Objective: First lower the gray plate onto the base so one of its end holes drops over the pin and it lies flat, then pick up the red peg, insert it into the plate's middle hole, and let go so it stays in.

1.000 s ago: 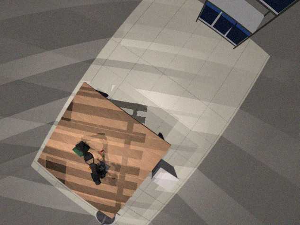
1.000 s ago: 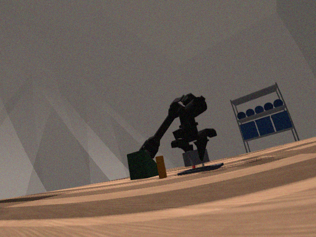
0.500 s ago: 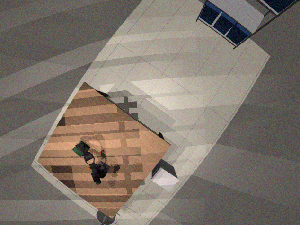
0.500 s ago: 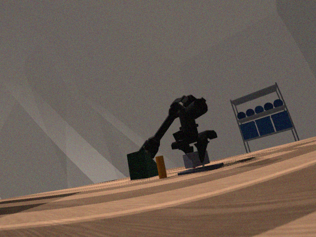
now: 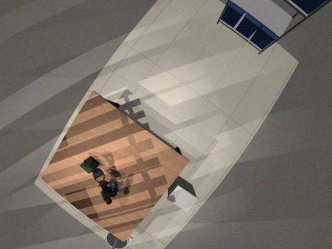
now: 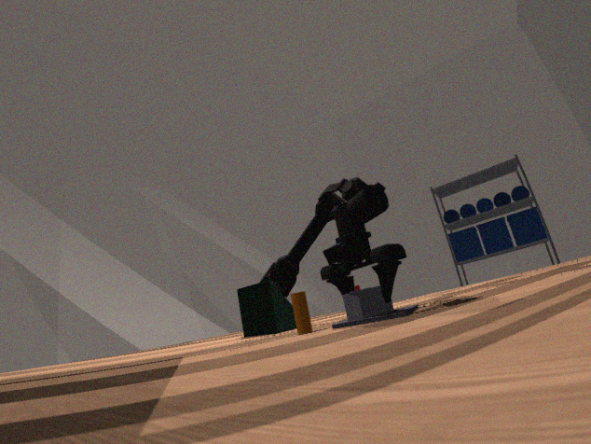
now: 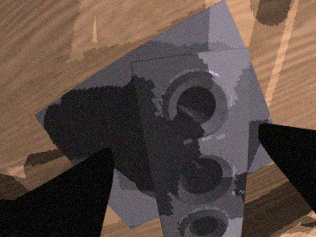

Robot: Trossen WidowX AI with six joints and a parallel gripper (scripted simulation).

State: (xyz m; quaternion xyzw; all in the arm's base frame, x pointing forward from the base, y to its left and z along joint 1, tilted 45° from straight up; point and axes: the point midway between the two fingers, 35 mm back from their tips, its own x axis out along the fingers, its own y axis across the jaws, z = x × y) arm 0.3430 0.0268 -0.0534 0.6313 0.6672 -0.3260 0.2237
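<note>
My gripper tip is 20 mm below the gray plate. The rest, counted from my gripper tip: dark base 20 mm to the left, 20 mm below, 10 mm ahead; red peg 170 mm to the left, 140 mm behind, 10 mm above; orange block 100 mm behind, 90 mm to the right, 10 mm above.
</note>
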